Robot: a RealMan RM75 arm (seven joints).
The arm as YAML. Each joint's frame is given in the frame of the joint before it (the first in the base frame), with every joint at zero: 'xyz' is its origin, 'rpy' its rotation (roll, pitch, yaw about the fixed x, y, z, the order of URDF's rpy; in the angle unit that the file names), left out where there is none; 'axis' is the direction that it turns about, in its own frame. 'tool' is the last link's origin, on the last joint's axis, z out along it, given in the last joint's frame.
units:
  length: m
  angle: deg
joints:
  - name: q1
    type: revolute
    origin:
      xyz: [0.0, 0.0, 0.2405]
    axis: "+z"
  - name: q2
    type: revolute
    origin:
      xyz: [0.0, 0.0, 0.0]
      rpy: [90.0, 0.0, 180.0]
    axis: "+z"
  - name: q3
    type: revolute
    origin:
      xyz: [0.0, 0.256, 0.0]
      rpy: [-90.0, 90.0, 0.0]
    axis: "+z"
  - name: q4
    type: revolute
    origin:
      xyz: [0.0, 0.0, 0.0]
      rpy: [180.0, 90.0, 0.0]
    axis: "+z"
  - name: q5
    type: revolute
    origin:
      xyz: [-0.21, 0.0, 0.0]
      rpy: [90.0, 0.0, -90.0]
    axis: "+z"
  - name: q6
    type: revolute
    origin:
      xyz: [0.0, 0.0, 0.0]
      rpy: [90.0, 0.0, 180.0]
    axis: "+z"
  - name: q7
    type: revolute
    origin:
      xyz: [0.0, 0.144, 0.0]
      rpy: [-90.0, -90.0, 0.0]
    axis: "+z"
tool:
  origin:
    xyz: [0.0, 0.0, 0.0]
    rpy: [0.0, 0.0, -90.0]
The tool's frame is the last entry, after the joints.
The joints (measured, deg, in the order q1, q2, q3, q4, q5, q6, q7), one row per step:
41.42, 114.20, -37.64, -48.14, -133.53, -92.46, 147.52
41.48, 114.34, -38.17, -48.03, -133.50, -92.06, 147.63
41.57, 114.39, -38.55, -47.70, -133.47, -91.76, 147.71
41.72, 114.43, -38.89, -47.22, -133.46, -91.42, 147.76
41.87, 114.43, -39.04, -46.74, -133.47, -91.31, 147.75
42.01, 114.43, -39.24, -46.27, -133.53, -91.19, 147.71
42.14, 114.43, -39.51, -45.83, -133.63, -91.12, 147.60
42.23, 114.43, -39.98, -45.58, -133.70, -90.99, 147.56
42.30, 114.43, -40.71, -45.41, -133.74, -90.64, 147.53
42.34, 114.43, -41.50, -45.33, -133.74, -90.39, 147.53
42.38, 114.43, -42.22, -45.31, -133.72, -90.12, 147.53
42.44, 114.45, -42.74, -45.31, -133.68, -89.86, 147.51
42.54, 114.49, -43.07, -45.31, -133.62, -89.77, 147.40
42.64, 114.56, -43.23, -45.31, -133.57, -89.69, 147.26
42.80, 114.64, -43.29, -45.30, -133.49, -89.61, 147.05
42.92, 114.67, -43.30, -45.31, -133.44, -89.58, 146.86
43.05, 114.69, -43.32, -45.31, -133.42, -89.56, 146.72
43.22, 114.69, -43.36, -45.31, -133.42, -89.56, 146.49
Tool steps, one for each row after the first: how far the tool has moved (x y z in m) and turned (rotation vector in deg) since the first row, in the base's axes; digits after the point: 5 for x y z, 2 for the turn. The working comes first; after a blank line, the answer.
Tool pose at each row, in the base's axes (x y z in m, rotation vector in deg; the steps are taken from these numbers as rounded here):
0.23062, 0.38338, 0.05334, -133.76, 104.91, 21.79
0.22991, 0.38378, 0.05104, -133.85, 104.85, 21.38
0.22961, 0.38398, 0.04896, -133.93, 105.03, 21.06
0.22931, 0.38429, 0.04656, -134.01, 105.27, 20.74
0.22910, 0.38424, 0.04474, -134.17, 105.59, 20.52
0.22905, 0.38410, 0.04284, -134.36, 105.85, 20.16
0.22902, 0.38377, 0.04085, -134.68, 106.00, 19.62
0.22881, 0.38361, 0.03911, -135.00, 105.95, 18.93
0.22857, 0.38383, 0.03721, -135.28, 105.63, 18.05
0.22817, 0.38384, 0.03544, -135.65, 105.29, 17.13
0.22770, 0.38405, 0.03402, -135.95, 104.88, 16.35
0.22706, 0.38447, 0.03293, -136.18, 104.48, 15.86
0.22603, 0.38476, 0.03201, -136.56, 104.10, 15.57
0.22502, 0.38508, 0.03121, -136.87, 103.76, 15.49
0.22358, 0.38568, 0.03052, -137.25, 103.32, 15.59
0.22257, 0.38619, 0.03033, -137.54, 102.94, 15.66
0.22160, 0.38669, 0.03016, -137.79, 102.61, 15.68
0.22043, 0.38731, 0.03008, -138.17, 102.11, 15.62

-0.00071, 0.00040, -0.00230, -0.15, -0.23, 0.05
-0.00101, 0.00060, -0.00438, -0.40, -0.32, -0.02
-0.00131, 0.00091, -0.00678, -0.68, -0.38, -0.10
-0.00152, 0.00086, -0.00860, -1.02, -0.32, -0.18
-0.00157, 0.00072, -0.01050, -1.40, -0.35, -0.22
-0.00160, 0.00039, -0.01249, -1.85, -0.49, -0.16
-0.00181, 0.00023, -0.01423, -2.25, -0.79, -0.02
-0.00205, 0.00045, -0.01613, -2.54, -1.32, 0.20
-0.00245, 0.00046, -0.01790, -2.89, -1.85, 0.48
-0.00292, 0.00067, -0.01932, -3.12, -2.36, 0.76
-0.00356, 0.00109, -0.02041, -3.22, -2.71, 1.03
-0.00459, 0.00138, -0.02133, -3.36, -2.89, 1.37
-0.00560, 0.00170, -0.02213, -3.40, -2.95, 1.67
-0.00704, 0.00230, -0.02282, -3.38, -2.92, 2.06
-0.00805, 0.00281, -0.02301, -3.34, -2.93, 2.38
-0.00902, 0.00331, -0.02318, -3.32, -2.95, 2.65
-0.01019, 0.00393, -0.02326, -3.32, -3.04, 3.06

